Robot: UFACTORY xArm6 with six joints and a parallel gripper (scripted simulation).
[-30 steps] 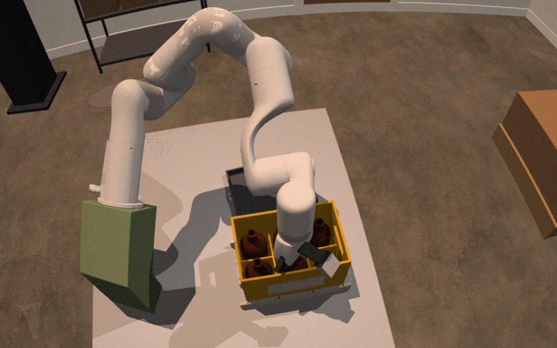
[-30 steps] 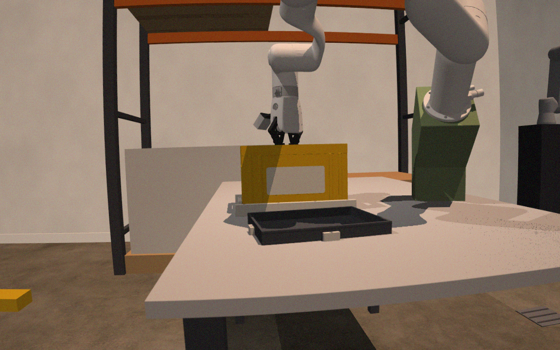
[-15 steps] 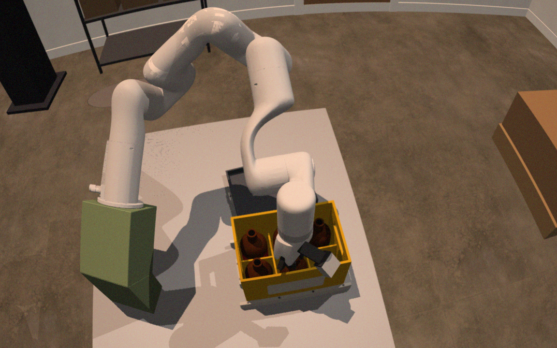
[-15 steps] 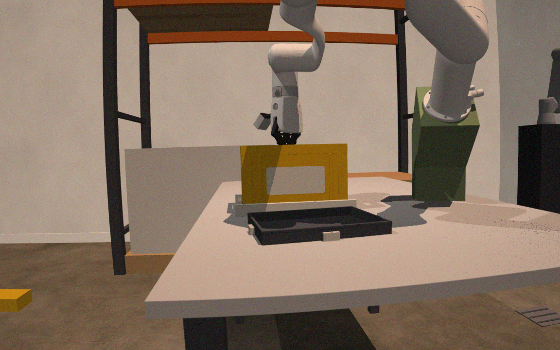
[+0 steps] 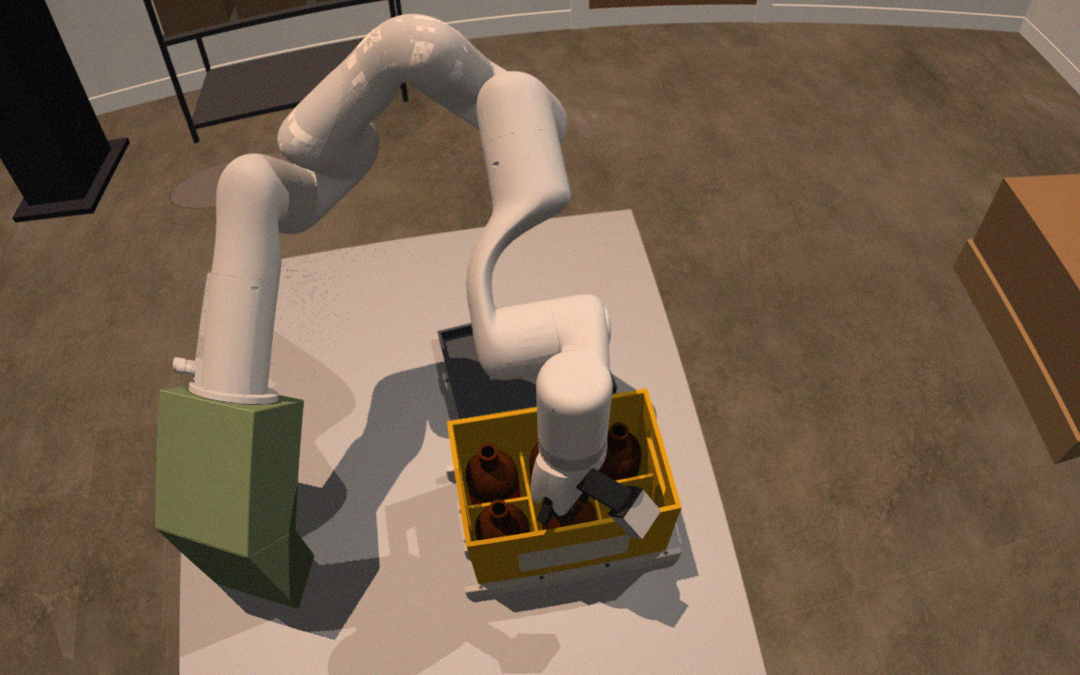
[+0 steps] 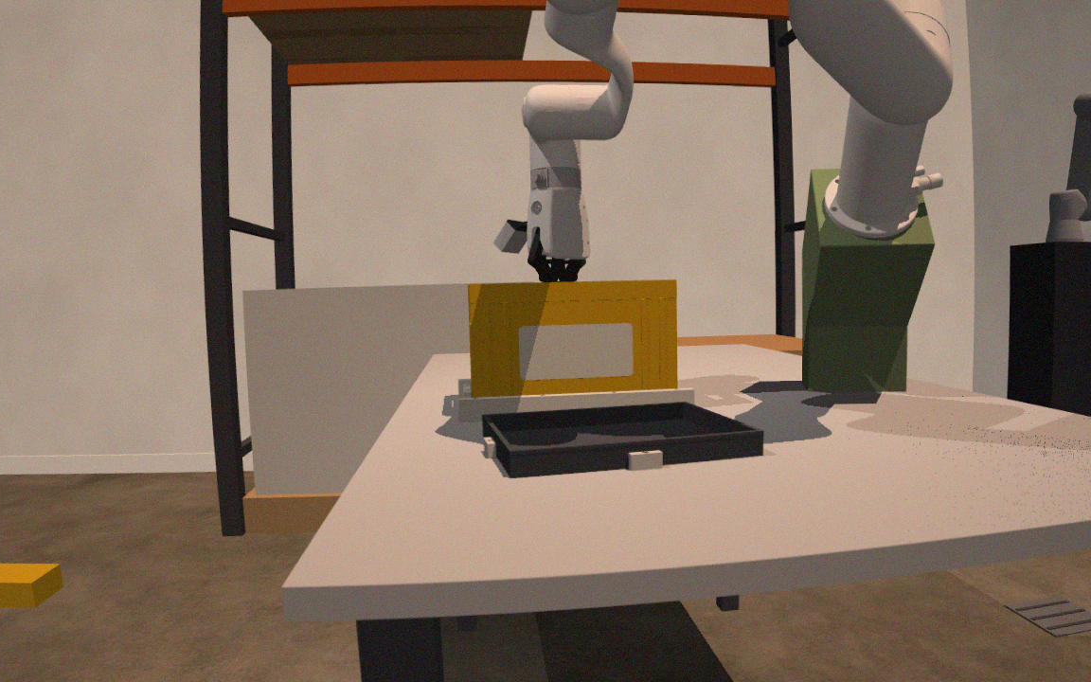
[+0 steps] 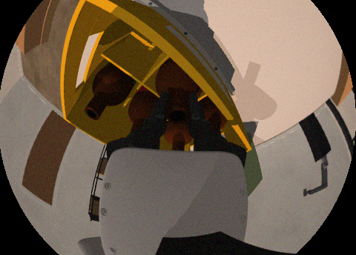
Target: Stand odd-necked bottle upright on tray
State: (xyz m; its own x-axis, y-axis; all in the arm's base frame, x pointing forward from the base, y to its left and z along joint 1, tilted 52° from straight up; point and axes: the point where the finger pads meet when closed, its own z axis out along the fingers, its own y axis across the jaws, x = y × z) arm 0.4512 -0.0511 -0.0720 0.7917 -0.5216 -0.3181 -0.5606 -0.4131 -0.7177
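Right now the yellow crate is 7 cm below my hand, 4 cm to the left of it and 1 cm behind it. Also, from my hand: glass bottle: 9 cm to the left, 7 cm below, 2 cm behind; dark tray: 32 cm to the left, 15 cm below, 6 cm behind.
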